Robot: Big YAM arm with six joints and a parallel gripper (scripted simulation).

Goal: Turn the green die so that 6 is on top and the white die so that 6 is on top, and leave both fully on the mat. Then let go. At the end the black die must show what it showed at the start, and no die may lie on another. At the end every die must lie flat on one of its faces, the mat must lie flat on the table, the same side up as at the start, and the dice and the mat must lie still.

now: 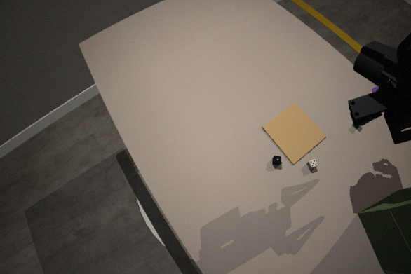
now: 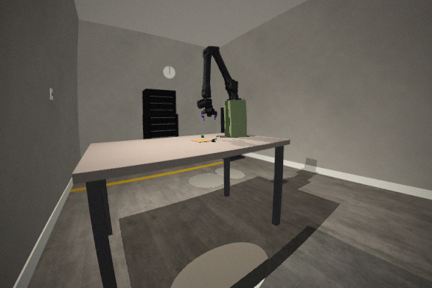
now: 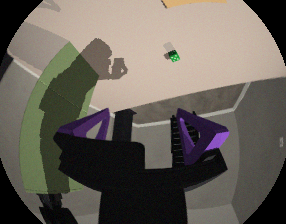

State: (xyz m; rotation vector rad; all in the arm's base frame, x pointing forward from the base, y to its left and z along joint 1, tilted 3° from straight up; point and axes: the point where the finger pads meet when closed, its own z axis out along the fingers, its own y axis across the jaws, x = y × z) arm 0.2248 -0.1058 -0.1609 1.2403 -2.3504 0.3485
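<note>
Right now my hand is 160 mm above the green die, 50 mm to the left of it and 50 mm short of it. Also, from my hand: black die (240 mm to the left, 160 mm below, 130 mm ahead); tan mat (160 mm below, 160 mm ahead, 130 mm to the left); white die (170 mm to the left, 160 mm below, 60 mm ahead).
</note>
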